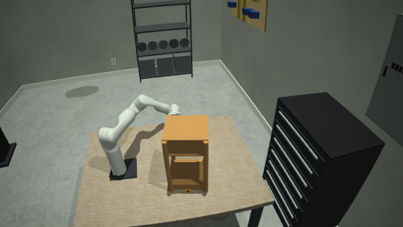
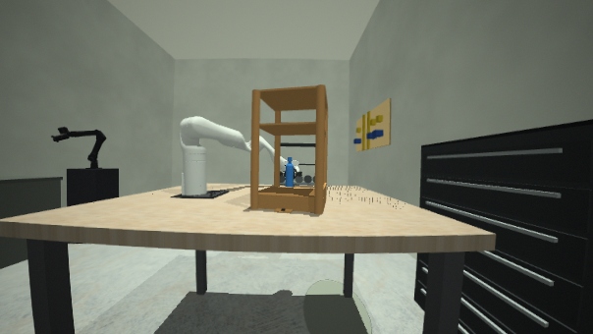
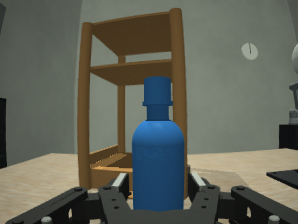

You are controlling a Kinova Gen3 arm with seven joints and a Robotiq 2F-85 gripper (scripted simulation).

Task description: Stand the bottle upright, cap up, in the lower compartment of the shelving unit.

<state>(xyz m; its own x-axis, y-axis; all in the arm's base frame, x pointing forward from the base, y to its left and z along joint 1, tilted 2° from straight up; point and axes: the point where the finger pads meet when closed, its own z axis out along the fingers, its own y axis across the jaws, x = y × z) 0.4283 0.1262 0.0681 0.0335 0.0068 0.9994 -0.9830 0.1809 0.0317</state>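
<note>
Right now my hand is 3 cm below the blue bottle. The rest, counted from my hand: wooden shelving unit 31 cm to the right, 10 cm above, 2 cm behind.
</note>
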